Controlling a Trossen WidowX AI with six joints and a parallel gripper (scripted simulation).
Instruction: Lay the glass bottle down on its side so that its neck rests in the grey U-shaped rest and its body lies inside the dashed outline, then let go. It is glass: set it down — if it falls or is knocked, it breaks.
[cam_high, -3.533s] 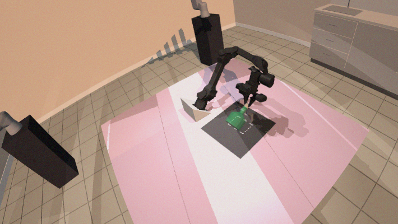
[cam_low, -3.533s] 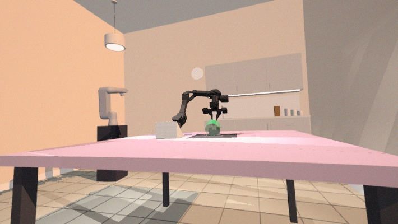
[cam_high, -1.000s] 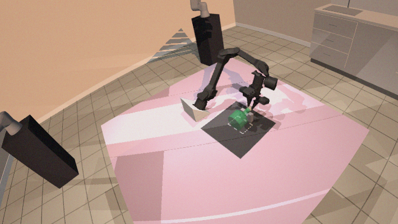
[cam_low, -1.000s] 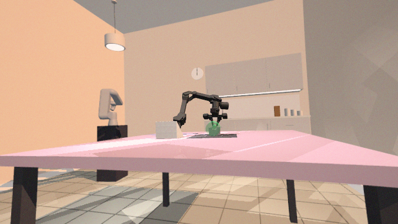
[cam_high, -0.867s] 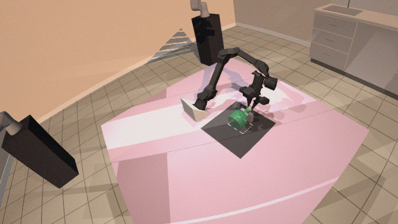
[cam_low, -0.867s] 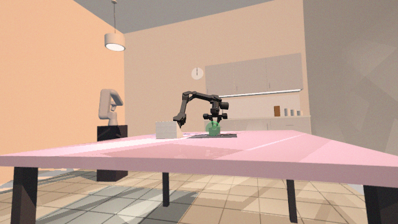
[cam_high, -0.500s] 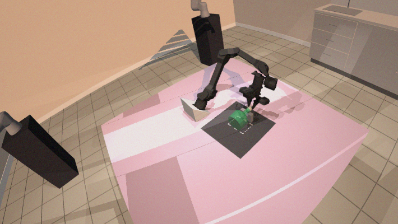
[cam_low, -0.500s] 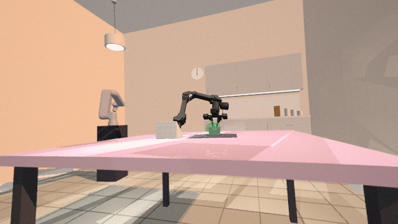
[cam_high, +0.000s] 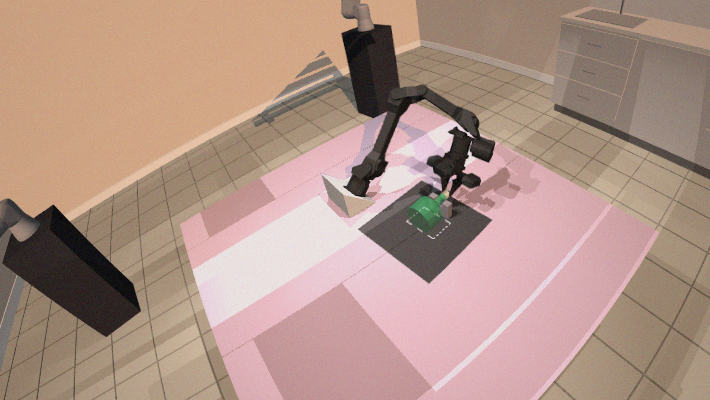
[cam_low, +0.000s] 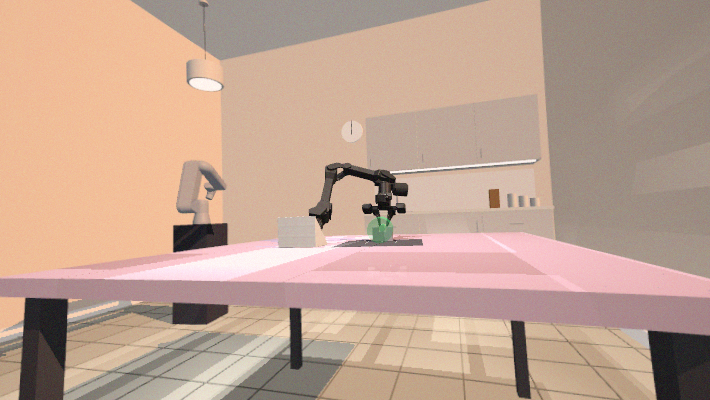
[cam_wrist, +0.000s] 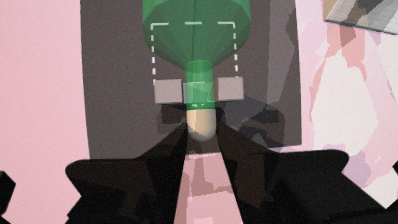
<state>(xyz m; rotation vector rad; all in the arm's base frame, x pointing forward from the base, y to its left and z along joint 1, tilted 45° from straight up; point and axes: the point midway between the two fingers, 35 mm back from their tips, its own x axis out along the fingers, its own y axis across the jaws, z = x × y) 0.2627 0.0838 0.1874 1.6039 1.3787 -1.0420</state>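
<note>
My gripper tip is 5 cm to the left of the green glass bottle. The rest, counted from my gripper tip: dark mat (11 cm to the right, 6 cm below).
</note>
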